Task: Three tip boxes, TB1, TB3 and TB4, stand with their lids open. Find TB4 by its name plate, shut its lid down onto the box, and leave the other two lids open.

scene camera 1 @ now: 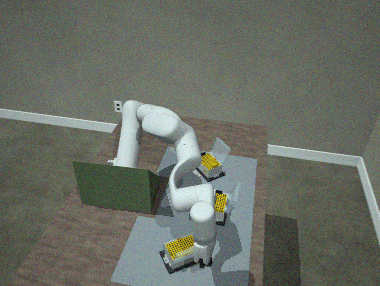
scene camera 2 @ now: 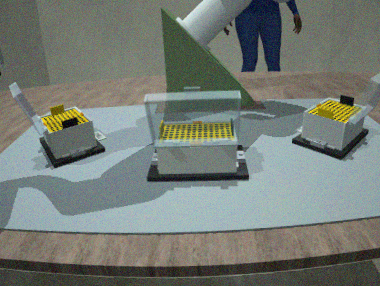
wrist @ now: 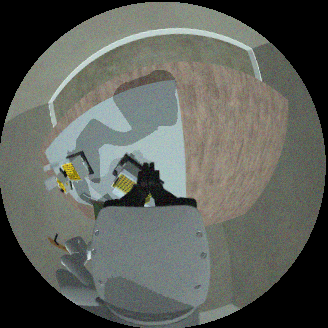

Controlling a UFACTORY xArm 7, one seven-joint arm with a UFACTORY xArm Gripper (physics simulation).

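Pixels of known places: gripper, fingertip midpoint: (scene camera 1: pixel 207 263) (wrist: pixel 149 169); arm's base, link origin: (scene camera 1: pixel 125 169) (scene camera 2: pixel 192 35).
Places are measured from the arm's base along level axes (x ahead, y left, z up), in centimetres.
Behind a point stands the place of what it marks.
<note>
Three grey-white tip boxes with yellow racks stand on black bases; their name plates are not readable, so I cannot tell which is TB4. The box nearest scene camera 1 (scene camera 1: pixel 179 250) @[x 30.8, y -27.9, z -11.3 cm] (scene camera 2: pixel 70 140) @[x 36.9, y -23.1, z -13.5 cm] (wrist: pixel 124 183) @[x 40.2, y -29.9, z -5.1 cm] has its lid (scene camera 2: pixel 24 106) @[x 40.9, y -28.5, z -4.9 cm] up and leaning outward. The middle box (scene camera 1: pixel 220 204) @[x 42.9, y -0.6, z -11.3 cm] (scene camera 2: pixel 197 159) (wrist: pixel 71 171) @[x 41.1, y -0.6, z -11.3 cm] has its clear lid (scene camera 1: pixel 235 193) @[x 48.7, y -1.4, z -2.5 cm] (scene camera 2: pixel 192 107) @[x 49.6, y 0.1, z -4.1 cm] upright. The far box (scene camera 1: pixel 211 167) @[x 35.2, y 23.2, z -11.3 cm] (scene camera 2: pixel 332 129) (wrist: pixel 61 186) @[x 31.9, y 29.1, z -11.3 cm] has its lid (scene camera 1: pixel 221 149) @[x 38.6, y 32.6, z -6.4 cm] (scene camera 2: pixel 371 95) @[x 43.0, y 28.7, z -5.0 cm] open. My gripper (scene camera 1: pixel 202 263) @[x 42.6, y -35.3, z -5.5 cm] (wrist: pixel 149 169) @[x 42.6, y -35.3, z -5.5 cm] is shut and empty, beside the nearest box and partly hiding it in the wrist view.
The boxes stand on a pale blue mat (scene camera 1: pixel 135 250) @[x 12.7, y -27.6, z -17.0 cm] (scene camera 2: pixel 280 200) @[x 52.3, y 11.7, z -17.0 cm] (wrist: pixel 170 150) @[x 39.7, y -38.7, z -17.0 cm] on a wooden table (scene camera 1: pixel 60 240) @[x -19.0, y -29.4, z -17.3 cm] (scene camera 2: pixel 190 250) @[x 60.6, y -0.7, z -17.3 cm] (wrist: pixel 230 140) @[x 41.0, y -57.3, z -17.3 cm]. A green wedge (scene camera 1: pixel 115 187) @[x -2.2, y -7.6, z -4.2 cm] (scene camera 2: pixel 190 70) @[x 12.5, y -0.7, z -7.3 cm] stands by the arm's base. A person (scene camera 2: pixel 259 35) stands behind the table.
</note>
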